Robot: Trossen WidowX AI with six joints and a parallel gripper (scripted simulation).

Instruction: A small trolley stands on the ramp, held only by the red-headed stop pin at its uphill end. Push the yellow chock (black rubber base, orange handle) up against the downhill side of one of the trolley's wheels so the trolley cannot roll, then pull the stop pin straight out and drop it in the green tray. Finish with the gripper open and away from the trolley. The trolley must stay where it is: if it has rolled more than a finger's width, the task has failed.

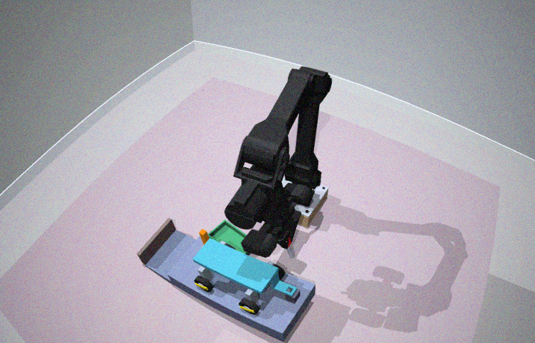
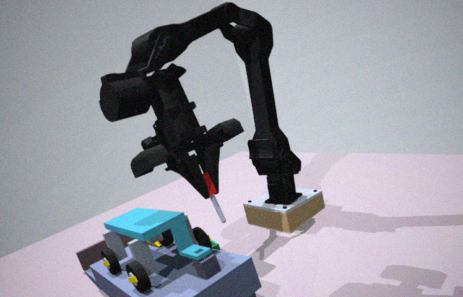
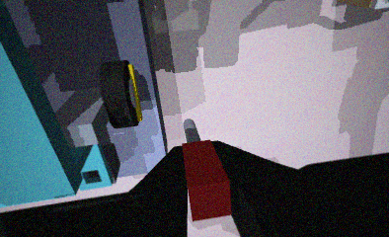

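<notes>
The yellow chock lies 180 mm to the right of my gripper tip, 80 mm below it and 10 mm ahead of it. The rest, counted from my gripper tip: blue-grey ramp: 120 mm below, 90 mm to the right, 80 mm ahead; red-headed stop pin: right at my gripper tip; trolley: 80 mm to the right, 80 mm ahead, 50 mm below.
</notes>
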